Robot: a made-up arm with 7 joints.
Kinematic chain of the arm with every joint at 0, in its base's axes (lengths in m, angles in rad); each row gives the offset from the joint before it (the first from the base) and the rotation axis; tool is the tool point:
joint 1: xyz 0 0 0 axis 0 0.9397 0.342
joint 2: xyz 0 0 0 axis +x
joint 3: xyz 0 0 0 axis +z
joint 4: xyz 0.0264 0 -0.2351 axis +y
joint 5: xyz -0.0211 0 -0.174 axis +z
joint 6: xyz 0 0 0 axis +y
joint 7: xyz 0 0 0 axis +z
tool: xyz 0 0 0
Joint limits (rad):
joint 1: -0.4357..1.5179
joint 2: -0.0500..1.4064
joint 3: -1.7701..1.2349
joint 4: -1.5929..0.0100
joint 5: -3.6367..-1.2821
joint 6: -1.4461..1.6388
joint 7: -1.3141..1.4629
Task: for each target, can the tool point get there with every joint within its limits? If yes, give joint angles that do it. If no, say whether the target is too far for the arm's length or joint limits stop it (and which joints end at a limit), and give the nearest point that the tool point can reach.
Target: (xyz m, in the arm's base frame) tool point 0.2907 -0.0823 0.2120
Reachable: no: joint limits stop it (at a limit: joint 1, joint 2, joint 4) | nearest point 0.2168 0.2239 0.0828 | short by 0.340 m
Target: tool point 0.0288 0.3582 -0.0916
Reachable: yes | joints 0.5015 1.0527 0.7767 -1.1432 -1.8094 -0.9686 1.1913
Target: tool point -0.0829 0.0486 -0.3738
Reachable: yes | joints 0.5964 0.3223 -0.4851 -0.9534 -2.0654 0.7947 -0.3381
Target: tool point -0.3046 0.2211 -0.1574
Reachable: yes | joints 1.1791 0.6914 0.2376 -0.5097 -3.0203 0.3392 -0.8416
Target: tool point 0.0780 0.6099 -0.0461
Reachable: no: too far | nearest point 0.0521 0.4074 -0.0308 | short by 0.205 m
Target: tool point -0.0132 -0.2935 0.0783
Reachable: no: joint limits stop it (at a limit: joint 1, joint 2, joint 3, joint 4) | nearest point -0.1579 -0.2733 -0.0660 | short by 0.205 m
